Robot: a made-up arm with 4 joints. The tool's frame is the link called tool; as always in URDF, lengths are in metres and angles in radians. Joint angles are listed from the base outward.
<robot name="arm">
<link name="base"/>
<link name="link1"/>
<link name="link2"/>
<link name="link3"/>
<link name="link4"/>
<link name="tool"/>
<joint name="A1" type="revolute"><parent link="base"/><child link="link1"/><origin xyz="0.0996 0.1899 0.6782"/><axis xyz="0 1 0"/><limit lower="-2.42" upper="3.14"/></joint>
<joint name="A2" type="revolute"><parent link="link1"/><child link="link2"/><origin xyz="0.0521 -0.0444 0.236"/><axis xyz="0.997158 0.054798 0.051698"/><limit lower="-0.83" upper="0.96"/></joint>
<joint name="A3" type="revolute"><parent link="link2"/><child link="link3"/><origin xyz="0.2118 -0.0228 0.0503"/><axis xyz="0 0 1"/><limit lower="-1.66" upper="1.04"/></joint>
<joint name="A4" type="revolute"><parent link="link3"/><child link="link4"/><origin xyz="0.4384 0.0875 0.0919"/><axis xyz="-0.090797 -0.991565 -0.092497"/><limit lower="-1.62" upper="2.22"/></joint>
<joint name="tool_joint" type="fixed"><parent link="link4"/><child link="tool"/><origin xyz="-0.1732 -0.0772 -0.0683" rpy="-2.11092 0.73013 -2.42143"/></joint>
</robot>
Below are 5 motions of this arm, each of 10 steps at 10 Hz.
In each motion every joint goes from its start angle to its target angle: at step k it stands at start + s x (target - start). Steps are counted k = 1, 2, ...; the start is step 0. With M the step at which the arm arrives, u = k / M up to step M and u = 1 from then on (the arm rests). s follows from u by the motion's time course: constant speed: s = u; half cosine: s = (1 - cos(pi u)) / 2; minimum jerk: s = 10 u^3 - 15 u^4 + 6 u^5.
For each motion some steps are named. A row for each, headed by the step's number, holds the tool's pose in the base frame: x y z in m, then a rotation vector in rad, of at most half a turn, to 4 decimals.
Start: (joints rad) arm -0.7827 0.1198 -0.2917 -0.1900
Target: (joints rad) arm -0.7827 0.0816 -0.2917 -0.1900
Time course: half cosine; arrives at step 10
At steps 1, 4, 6, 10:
1: 0.2322 0.0477 1.2727 0.2315 1.5998 -0.6316
4: 0.2311 0.0485 1.2737 0.2330 1.5961 -0.6449
6: 0.2300 0.0494 1.2746 0.2344 1.5924 -0.6578
10: 0.2288 0.0503 1.2757 0.2359 1.5882 -0.6721

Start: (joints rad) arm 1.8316 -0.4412 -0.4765 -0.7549
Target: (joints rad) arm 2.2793 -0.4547 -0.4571 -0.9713
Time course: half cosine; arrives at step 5
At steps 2, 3, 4, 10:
2: 0.3626 0.0948 0.0178 0.8197 -1.1882 0.4680
3: 0.2755 0.0979 -0.0219 0.8092 -1.0094 0.3758
4: 0.2002 0.1003 -0.0459 0.7968 -0.8631 0.3056
10: 0.1704 0.1011 -0.0529 0.7912 -0.8069 0.2798

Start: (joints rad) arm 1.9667 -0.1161 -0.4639 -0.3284
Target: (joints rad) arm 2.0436 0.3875 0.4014 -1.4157
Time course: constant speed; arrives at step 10
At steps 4, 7, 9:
4: 0.2732 0.0740 0.0150 0.5463 -1.3704 -0.1350
7: 0.2837 0.1036 -0.0384 0.4874 -1.1350 -0.6107
9: 0.2935 0.1264 -0.0737 0.4940 -0.9650 -0.9035

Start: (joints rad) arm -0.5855 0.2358 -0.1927 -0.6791
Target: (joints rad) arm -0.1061 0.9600 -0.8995 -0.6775
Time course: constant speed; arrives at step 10
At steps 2, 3, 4, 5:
2: 0.3860 -0.0162 1.2439 -0.1124 2.3753 -0.1921
3: 0.4171 -0.0390 1.2080 -0.0509 2.4618 -0.0927
4: 0.4451 -0.0593 1.1678 0.0149 2.5487 0.0066
5: 0.4696 -0.0768 1.1240 0.0849 2.6355 0.1060

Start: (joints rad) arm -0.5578 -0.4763 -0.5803 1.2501
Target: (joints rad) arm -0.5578 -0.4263 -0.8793 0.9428
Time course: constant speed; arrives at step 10
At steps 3, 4, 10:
3: 0.4205 -0.1310 1.2769 0.6377 0.0498 -1.4778
4: 0.4100 -0.1364 1.2718 0.6666 0.0818 -1.4954
10: 0.3474 -0.1596 1.2393 0.8510 0.2812 -1.5771

